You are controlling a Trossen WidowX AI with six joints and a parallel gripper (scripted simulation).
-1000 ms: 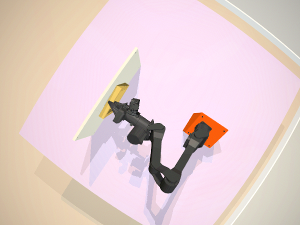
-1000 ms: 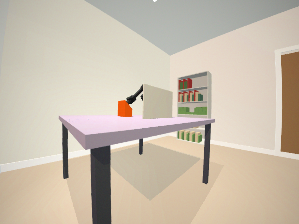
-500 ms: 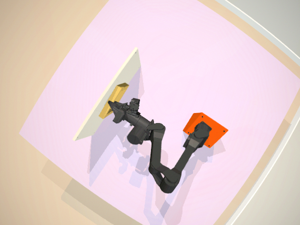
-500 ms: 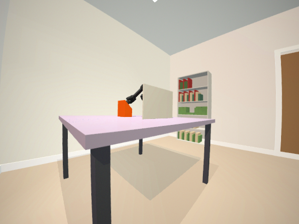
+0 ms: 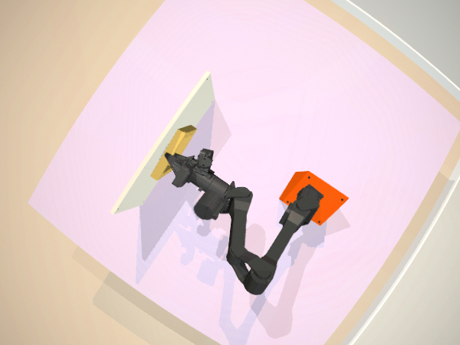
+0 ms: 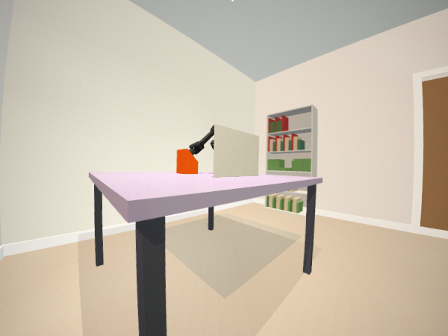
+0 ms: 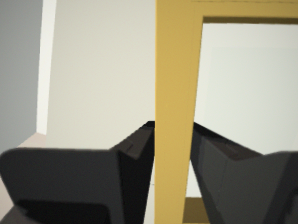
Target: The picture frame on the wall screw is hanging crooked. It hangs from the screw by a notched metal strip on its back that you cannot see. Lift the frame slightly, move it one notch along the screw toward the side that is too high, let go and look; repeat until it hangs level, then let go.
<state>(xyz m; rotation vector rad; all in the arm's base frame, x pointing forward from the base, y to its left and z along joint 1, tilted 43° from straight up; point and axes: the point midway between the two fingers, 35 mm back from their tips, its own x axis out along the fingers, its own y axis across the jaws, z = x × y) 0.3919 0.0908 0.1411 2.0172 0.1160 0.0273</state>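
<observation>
The picture frame is 10 mm to the right of my gripper tip and 50 mm below it. From my gripper tip the other things lie so: wall panel (10 mm ahead, 10 mm to the right, 70 mm below).
</observation>
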